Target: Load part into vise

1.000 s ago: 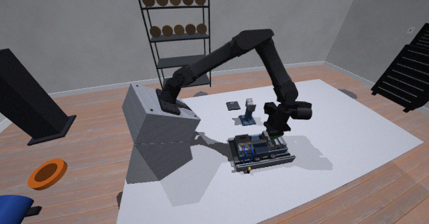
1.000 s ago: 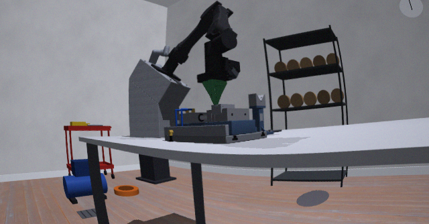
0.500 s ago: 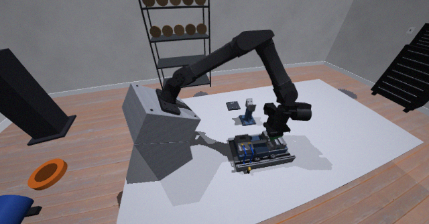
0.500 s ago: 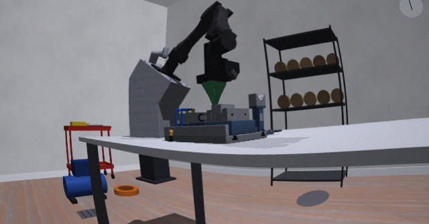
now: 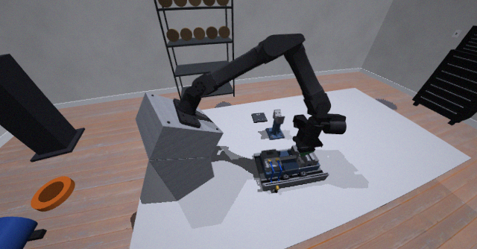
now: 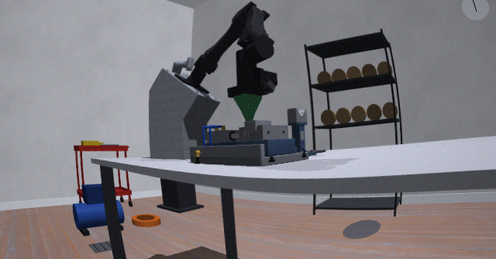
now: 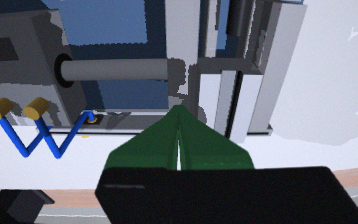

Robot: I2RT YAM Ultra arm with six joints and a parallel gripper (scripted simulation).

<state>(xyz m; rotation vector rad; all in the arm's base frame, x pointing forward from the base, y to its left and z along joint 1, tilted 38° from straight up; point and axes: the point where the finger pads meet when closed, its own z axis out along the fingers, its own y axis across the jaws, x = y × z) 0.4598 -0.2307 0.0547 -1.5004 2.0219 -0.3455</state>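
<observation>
My hand is 3 cm short of the part, 2 cm above it and 1 cm to the left of it. Also, from my hand: cylinder rod (4 cm below, 4 cm behind, 3 cm to the left); fixed jaw (7 cm ahead, 4 cm below); moving jaw (4 cm below, 2 cm to the left, 1 cm ahead).
</observation>
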